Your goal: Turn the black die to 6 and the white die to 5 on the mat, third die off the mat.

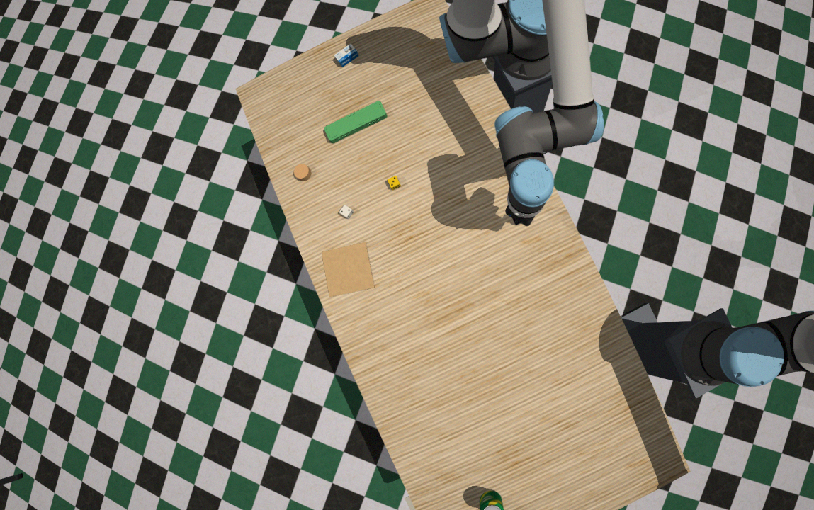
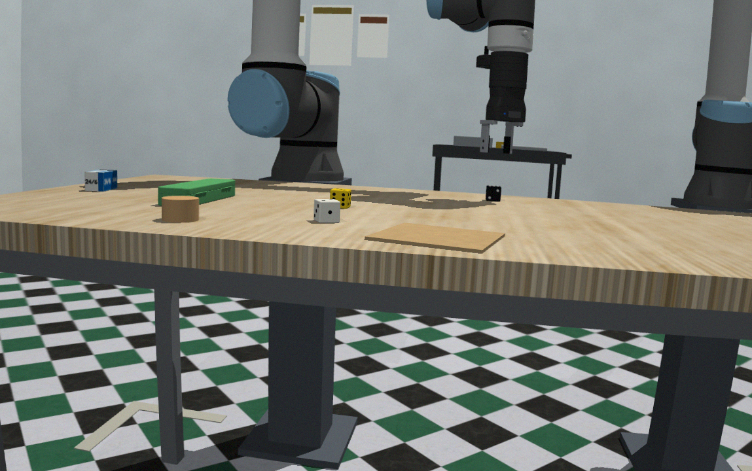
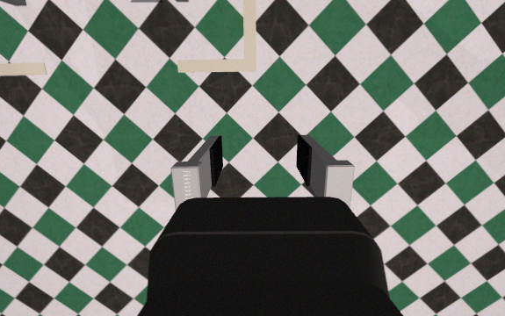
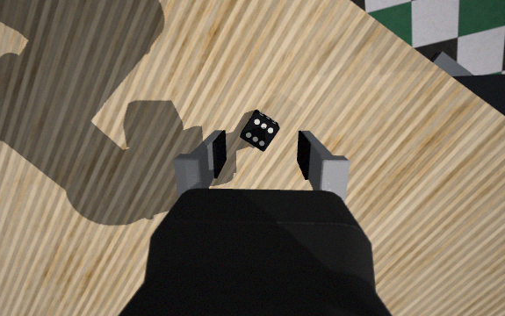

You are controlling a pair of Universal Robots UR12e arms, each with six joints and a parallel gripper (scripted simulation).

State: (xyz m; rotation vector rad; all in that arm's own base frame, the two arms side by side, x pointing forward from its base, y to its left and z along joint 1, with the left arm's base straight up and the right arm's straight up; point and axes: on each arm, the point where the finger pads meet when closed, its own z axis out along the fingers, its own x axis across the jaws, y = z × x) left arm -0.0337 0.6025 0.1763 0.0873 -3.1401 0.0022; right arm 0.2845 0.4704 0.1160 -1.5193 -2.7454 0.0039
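My right gripper is now 10 cm above the black die and 1 cm short of it. Also, from my right hand: yellow die 28 cm to the right, 27 cm ahead, 10 cm below; then white die 44 cm ahead, 27 cm to the right, 10 cm below; then tan mat 52 cm ahead, 12 cm to the right, 11 cm below.
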